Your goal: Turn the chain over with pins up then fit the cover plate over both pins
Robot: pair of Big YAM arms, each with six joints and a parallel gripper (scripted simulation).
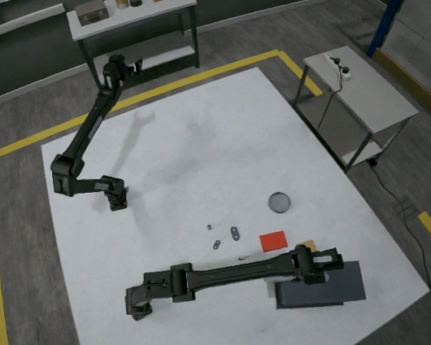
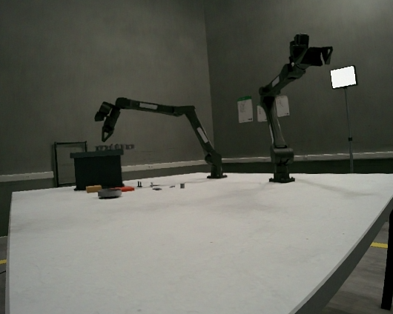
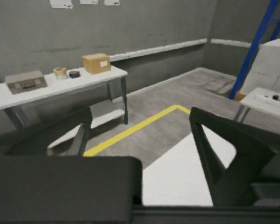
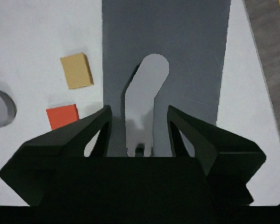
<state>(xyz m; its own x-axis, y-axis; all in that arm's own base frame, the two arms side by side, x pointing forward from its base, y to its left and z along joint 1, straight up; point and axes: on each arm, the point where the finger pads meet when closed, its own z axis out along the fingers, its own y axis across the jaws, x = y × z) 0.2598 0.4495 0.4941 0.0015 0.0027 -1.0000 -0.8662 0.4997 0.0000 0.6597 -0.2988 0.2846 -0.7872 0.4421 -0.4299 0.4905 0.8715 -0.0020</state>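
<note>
The dark grey block lies 30 mm ahead of my right hand, 40 mm to the right of it and 180 mm below it. Also, from my right hand: two-hole plate 290 mm behind, 300 mm to the left, 280 mm below; then red square 30 mm behind, 220 mm to the left, 280 mm below; then tan block 100 mm ahead, 140 mm to the left, 270 mm below.
</note>
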